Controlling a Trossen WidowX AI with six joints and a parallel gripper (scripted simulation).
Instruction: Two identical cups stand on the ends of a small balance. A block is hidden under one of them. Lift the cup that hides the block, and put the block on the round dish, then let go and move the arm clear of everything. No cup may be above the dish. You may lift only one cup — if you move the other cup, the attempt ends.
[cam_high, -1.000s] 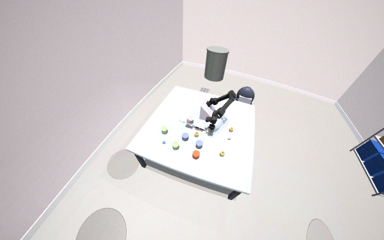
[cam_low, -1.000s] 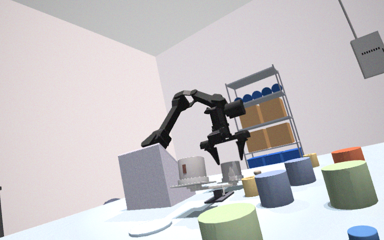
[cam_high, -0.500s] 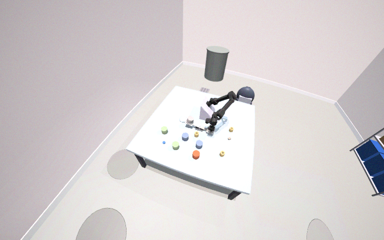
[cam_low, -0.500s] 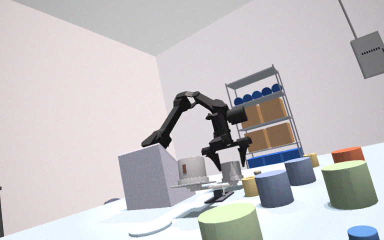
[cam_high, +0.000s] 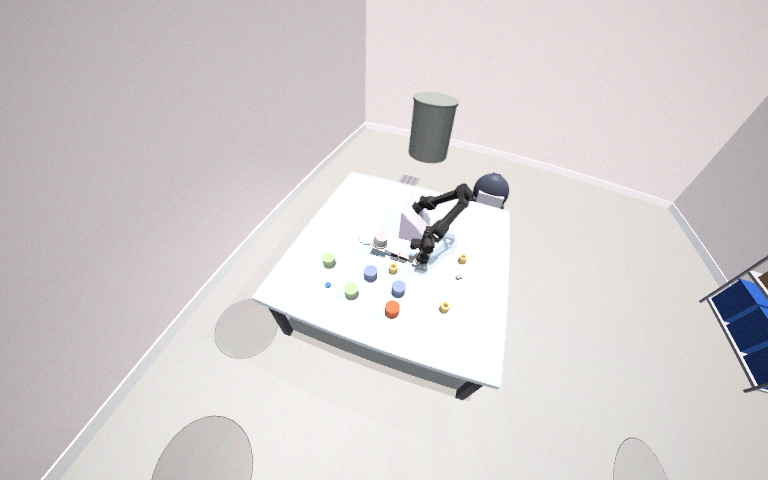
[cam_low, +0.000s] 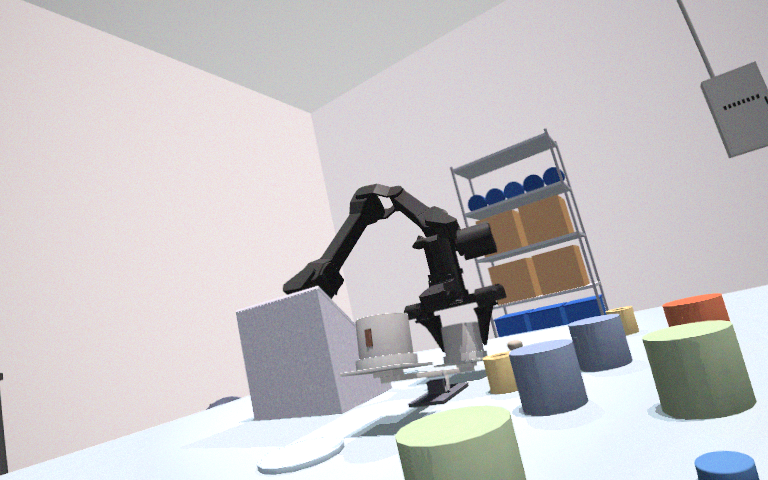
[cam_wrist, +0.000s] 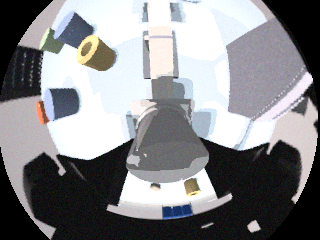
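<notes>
Now: the small balance 1 cm ahead of my gripper tip, 14 cm to the right of it and 1 cm below it. From my gripper tip the other things lie so: round white dish (4 cm behind, 37 cm to the right, 4 cm below); cup (2 cm to the left, 1 cm above); plank (2 cm ahead, 14 cm to the right, 2 cm below).
</notes>
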